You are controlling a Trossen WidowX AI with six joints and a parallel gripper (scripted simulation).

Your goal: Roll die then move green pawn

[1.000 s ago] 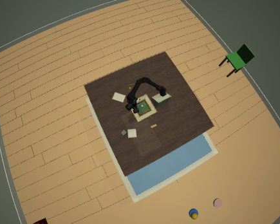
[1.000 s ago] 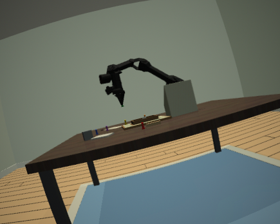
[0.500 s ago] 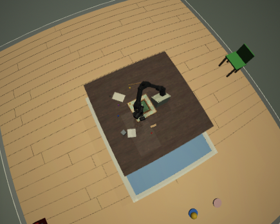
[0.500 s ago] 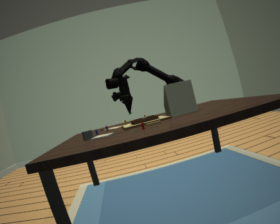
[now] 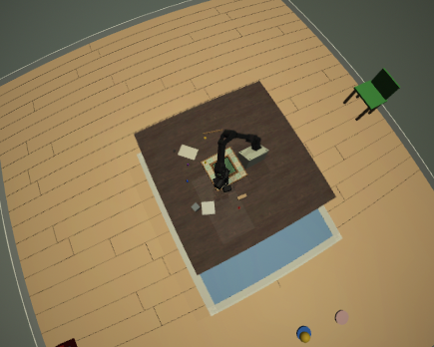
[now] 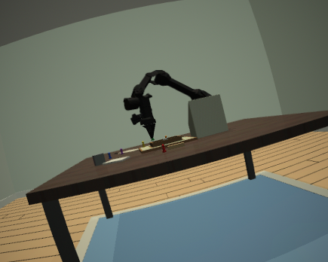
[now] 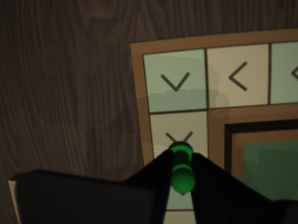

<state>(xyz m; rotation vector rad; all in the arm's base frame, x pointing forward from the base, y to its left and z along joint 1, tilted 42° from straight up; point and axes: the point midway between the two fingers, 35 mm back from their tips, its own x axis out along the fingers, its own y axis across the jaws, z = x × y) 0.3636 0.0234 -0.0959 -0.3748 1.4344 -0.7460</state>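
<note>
My gripper tip is now 80 mm past the green tray, 110 mm to the left of it and 50 mm above it. Also, from my gripper tip: tan block: 70 mm behind, 170 mm to the left, 50 mm below; green pawn: 10 mm above; white die: 90 mm behind, 120 mm to the right, 30 mm below.
</note>
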